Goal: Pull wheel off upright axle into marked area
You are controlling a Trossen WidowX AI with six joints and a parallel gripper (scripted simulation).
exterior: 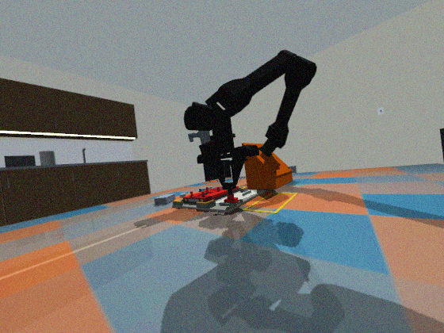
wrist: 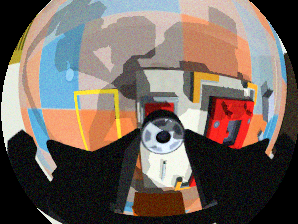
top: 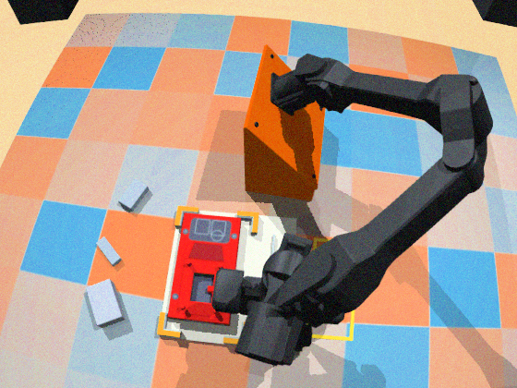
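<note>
Right now my gripper tip is 20 mm above the upright axle. Also, from my gripper tip: wheel right at my gripper tip.
</note>
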